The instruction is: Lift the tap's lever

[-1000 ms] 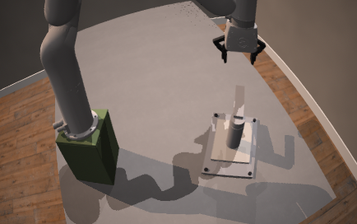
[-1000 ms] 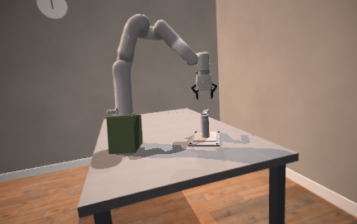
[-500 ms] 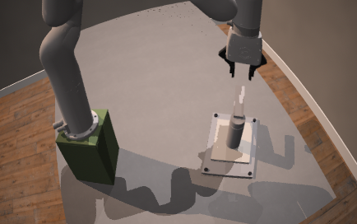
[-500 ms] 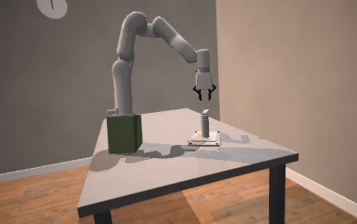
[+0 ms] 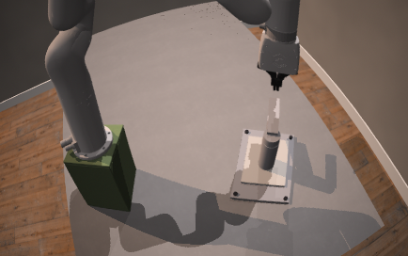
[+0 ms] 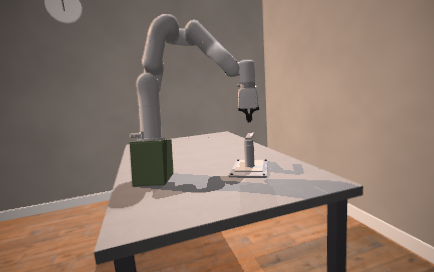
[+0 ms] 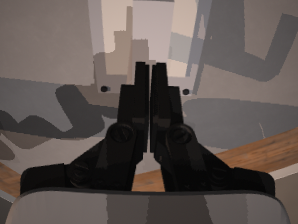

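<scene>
Now: hand 4 cm past the tap lever, 5 cm to the left of it and 9 cm above it.
</scene>
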